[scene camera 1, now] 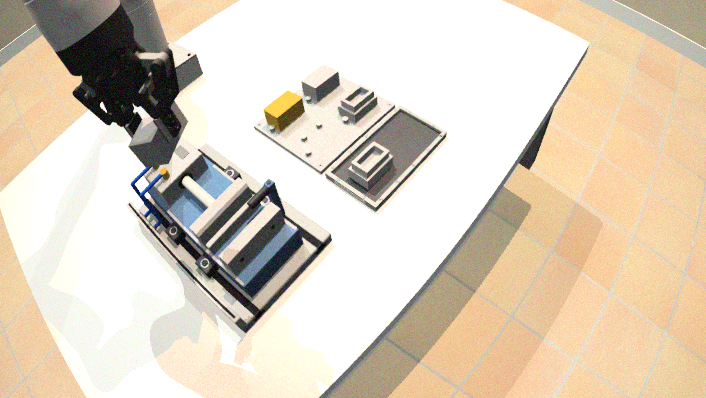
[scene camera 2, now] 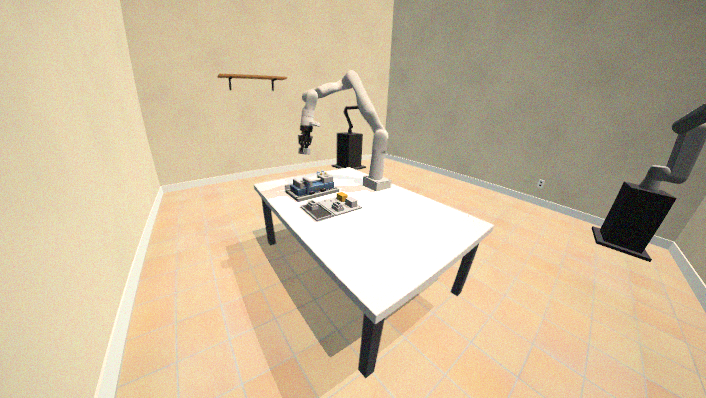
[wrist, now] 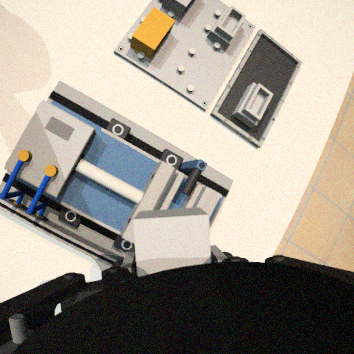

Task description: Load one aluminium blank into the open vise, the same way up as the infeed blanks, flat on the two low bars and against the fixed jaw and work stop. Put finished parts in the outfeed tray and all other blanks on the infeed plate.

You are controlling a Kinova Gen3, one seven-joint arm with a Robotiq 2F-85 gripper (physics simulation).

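Frame: origin at the arm's base, x ahead, y right, z down, level; metres.
Seen in the pictures: gripper, between the fingertips: (scene camera 1: 161, 139) (scene camera 2: 304, 152) (wrist: 172, 264); arm's base, origin of its link: (scene camera 2: 375, 177).
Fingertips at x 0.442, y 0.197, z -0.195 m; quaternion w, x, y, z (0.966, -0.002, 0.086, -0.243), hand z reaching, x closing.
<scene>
Offsets run from my fingertips to a thing's top centre. "spot": to the spot under its first point.
My gripper (scene camera 1: 154, 126) (scene camera 2: 304, 148) (wrist: 172, 264) is shut on a plain grey block @(dx -0.002, dy -0.002, dz -0.030 m) (scene camera 1: 154, 142) (wrist: 172, 235), an aluminium blank by its look, held well above the table near the vise's rear end. The vise has a moving jaw (scene camera 1: 220, 207) and a fixed jaw (scene camera 1: 252, 235) with a gap between. A work stop @(spot: dx +0.043, dy -0.085, dz +0.173 m) (scene camera 1: 270, 192) (wrist: 192, 180) stands at the gap's end. On the infeed plate @(dx -0.038, dy -0.293, dz +0.250 m) (scene camera 1: 325, 152) (wrist: 160, 67) are a yellow block @(dx -0.092, dy -0.252, dz +0.214 m) (scene camera 1: 285, 109) (wrist: 152, 31), a grey block @(dx -0.081, dy -0.343, dz +0.214 m) (scene camera 1: 320, 84) and a pocketed part @(dx +0.008, dy -0.333, dz +0.215 m) (scene camera 1: 357, 105) (wrist: 227, 26). Another pocketed part @(dx +0.101, dy -0.232, dz +0.217 m) (scene camera 1: 370, 165) (wrist: 254, 104) sits in the outfeed tray (scene camera 1: 410, 132) (wrist: 265, 55).
Blue tubes with orange ends @(spot: dx -0.110, dy -0.011, dz +0.149 m) (scene camera 1: 164, 173) (wrist: 50, 171) rise at the vise's rear end. Clamps (scene camera 1: 205, 263) (wrist: 118, 129) line its sides. The robot base (scene camera 1: 187, 65) (scene camera 2: 376, 183) stands behind the vise. The plate and tray lie beside the vise, near one table edge.
</scene>
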